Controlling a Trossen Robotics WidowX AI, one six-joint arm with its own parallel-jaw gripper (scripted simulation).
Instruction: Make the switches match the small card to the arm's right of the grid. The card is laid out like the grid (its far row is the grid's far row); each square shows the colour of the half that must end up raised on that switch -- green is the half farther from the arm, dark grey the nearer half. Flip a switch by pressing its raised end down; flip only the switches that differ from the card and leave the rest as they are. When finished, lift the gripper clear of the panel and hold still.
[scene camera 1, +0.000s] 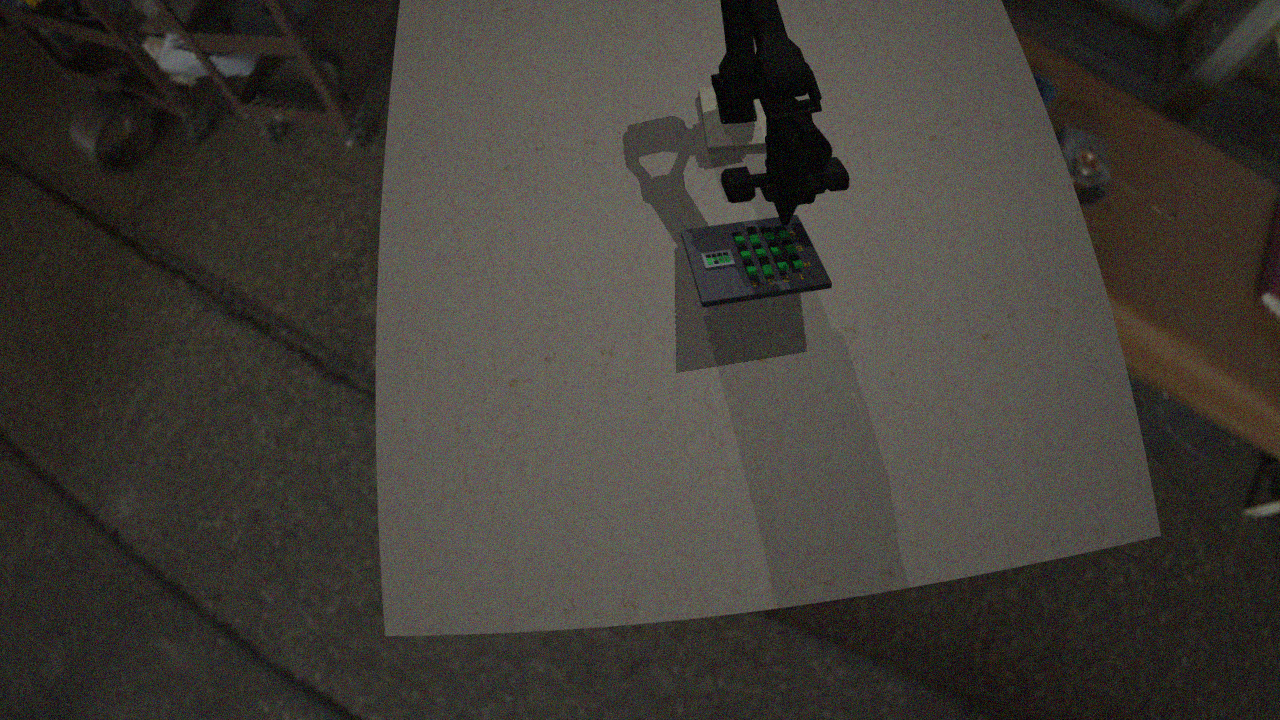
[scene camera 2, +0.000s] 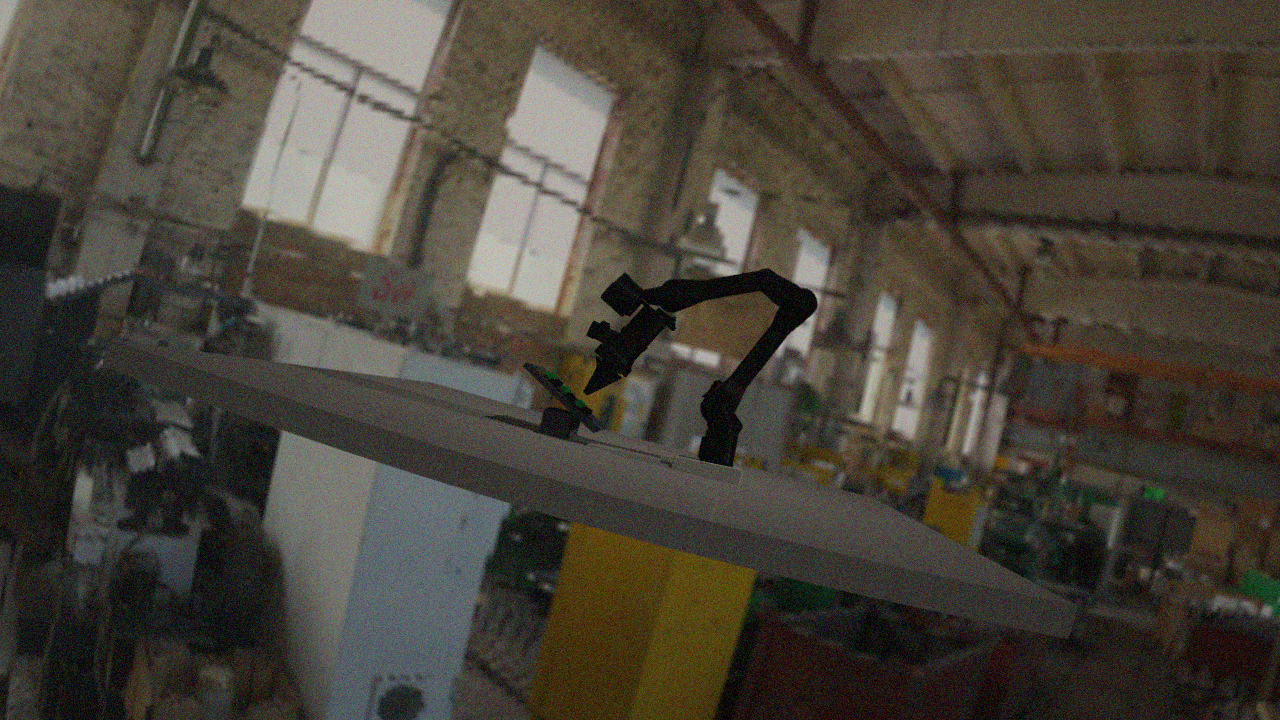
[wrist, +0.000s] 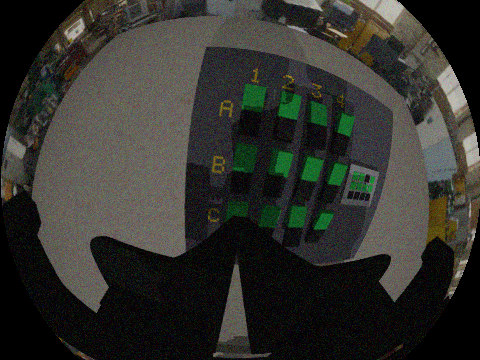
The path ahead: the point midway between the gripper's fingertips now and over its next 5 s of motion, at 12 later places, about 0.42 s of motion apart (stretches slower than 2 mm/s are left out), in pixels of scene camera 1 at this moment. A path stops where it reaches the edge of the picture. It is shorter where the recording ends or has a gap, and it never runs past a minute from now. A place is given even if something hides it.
The gripper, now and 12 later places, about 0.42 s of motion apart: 784, 224; 784, 230; 783, 231; 784, 232; 784, 233; 784, 234; 784, 227; 775, 202; 769, 221; 769, 229; 769, 233; 769, 233; 769, 234
